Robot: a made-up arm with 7 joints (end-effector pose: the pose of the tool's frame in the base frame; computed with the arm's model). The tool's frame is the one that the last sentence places. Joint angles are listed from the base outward.
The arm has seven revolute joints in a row. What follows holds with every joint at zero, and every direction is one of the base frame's. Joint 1 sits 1.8 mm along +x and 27.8 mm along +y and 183.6 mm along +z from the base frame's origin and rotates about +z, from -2.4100 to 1.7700 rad. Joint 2 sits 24.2 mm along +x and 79.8 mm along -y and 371.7 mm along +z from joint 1 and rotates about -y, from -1.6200 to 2.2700 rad. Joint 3 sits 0.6 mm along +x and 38.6 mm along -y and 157.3 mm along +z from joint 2 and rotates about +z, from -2.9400 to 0.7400 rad. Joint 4 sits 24.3 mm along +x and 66.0 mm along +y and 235.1 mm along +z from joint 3 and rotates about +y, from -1.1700 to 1.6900 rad. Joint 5 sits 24.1 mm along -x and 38.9 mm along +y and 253.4 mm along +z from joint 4 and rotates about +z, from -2.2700 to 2.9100 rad. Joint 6 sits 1.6 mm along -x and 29.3 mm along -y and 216.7 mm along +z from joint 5 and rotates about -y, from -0.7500 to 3.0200 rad. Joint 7 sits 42.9 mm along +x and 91.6 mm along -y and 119.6 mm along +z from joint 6 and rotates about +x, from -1.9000 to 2.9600 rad. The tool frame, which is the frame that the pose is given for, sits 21.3 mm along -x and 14.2 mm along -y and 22.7 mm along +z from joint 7; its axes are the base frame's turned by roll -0.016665, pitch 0.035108 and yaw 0.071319 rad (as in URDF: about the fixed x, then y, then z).
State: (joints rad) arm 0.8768 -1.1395 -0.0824 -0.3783 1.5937 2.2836 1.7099
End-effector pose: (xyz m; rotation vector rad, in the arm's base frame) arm 0.5710 0.5526 0.9169 -2.3475 -0.1542 -0.7752
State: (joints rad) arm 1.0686 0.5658 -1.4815 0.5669 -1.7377 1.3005 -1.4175
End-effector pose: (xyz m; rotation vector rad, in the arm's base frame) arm 0.1695 -0.3251 1.4517 -1.9697 1.2375 -1.4432
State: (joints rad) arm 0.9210 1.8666 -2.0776 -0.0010 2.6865 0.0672 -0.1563
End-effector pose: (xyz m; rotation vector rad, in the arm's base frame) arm -0.3823 -0.9253 0.4299 0.1679 -2.1004 0.8846
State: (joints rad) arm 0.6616 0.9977 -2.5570 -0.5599 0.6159 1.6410 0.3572
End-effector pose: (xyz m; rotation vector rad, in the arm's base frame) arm -0.4810 -0.2070 1.1270 -0.6761 -1.8395 -1.1333
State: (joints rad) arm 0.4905 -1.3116 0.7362 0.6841 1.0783 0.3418 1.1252
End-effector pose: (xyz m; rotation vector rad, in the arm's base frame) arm 0.6712 0.6233 0.4309 -1.5898 -2.5914 -0.3056
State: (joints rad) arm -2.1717 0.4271 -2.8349 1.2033 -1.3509 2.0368 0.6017
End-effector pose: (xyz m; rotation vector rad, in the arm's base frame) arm -0.0394 0.7011 1.1022 -0.4470 -0.5998 1.6465
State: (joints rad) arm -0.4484 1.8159 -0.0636 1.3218 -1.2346 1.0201 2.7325
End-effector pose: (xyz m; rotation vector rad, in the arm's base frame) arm -0.6891 0.3394 0.8897 0.9448 -2.0566 0.9445
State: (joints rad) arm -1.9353 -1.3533 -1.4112 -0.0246 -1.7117 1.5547 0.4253
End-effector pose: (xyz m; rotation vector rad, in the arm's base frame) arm -0.2800 -0.8672 0.5160 -1.7008 2.4789 -0.7595
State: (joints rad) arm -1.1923 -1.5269 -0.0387 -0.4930 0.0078 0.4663 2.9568
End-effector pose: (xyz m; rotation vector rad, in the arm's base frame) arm 0.2204 -0.8298 0.8777 -2.4109 1.6631 0.8636
